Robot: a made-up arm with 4 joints. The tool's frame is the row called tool. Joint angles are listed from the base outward. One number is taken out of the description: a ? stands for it. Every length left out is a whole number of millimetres.
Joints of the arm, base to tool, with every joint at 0 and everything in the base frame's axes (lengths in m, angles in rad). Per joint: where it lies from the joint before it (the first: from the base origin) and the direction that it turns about. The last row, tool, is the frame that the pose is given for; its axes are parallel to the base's.
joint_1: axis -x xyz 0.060 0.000 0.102
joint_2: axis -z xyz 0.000 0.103 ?
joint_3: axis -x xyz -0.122 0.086 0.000
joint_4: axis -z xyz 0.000 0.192 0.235
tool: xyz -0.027 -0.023 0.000
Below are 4 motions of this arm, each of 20 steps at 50 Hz.
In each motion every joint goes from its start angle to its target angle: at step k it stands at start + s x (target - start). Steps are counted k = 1, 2, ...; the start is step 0. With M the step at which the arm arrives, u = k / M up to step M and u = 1 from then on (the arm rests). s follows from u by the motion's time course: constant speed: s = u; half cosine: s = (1 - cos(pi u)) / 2; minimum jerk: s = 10 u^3 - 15 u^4 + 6 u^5.
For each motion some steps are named. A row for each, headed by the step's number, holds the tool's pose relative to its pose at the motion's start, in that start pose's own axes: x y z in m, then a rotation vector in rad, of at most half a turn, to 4 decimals.
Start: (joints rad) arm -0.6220 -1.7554 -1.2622 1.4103
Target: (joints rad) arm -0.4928 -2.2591 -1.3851 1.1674
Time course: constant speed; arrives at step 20
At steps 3, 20:
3: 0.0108 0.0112 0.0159 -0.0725 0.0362 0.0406
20: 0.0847 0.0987 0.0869 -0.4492 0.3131 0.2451

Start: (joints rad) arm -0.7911 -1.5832 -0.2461 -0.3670
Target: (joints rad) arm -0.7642 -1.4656 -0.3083 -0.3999
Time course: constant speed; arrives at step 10
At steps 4, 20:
4: 0.0122 -0.0046 0.0027 0.0225 -0.0105 -0.0351
20: 0.0295 -0.0123 0.0062 0.0541 -0.0286 -0.0876

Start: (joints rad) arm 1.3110 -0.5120 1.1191 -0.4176
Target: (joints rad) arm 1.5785 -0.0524 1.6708 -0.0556
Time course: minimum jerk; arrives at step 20
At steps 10, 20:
10: 0.1158 0.0766 -0.0588 -0.3019 0.3517 -0.1994
20: 0.1928 0.1328 -0.1640 -0.6708 0.6524 -0.3414

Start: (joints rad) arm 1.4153 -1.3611 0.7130 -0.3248
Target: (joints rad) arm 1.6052 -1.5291 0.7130 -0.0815
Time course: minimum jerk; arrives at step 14
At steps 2, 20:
2: -0.0008 0.0002 -0.0004 -0.0006 0.0010 0.0001
20: -0.0346 -0.0022 -0.0131 -0.0166 0.0371 0.0068

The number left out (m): 0.112
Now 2 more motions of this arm.
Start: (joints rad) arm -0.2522 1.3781 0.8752 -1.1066
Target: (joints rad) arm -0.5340 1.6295 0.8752 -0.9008
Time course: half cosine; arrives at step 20
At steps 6, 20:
6: 0.0031 -0.0278 0.0127 0.0721 0.0272 -0.0316
20: 0.0300 -0.1354 0.0396 0.3245 0.1842 -0.1470

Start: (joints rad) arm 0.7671 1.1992 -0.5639 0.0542
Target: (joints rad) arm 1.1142 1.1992 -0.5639 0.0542
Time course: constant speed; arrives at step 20
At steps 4, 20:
4: -0.0252 -0.0040 -0.0226 -0.0222 -0.0560 0.0346
20: -0.1101 -0.0331 -0.1243 -0.1110 -0.2798 0.1729

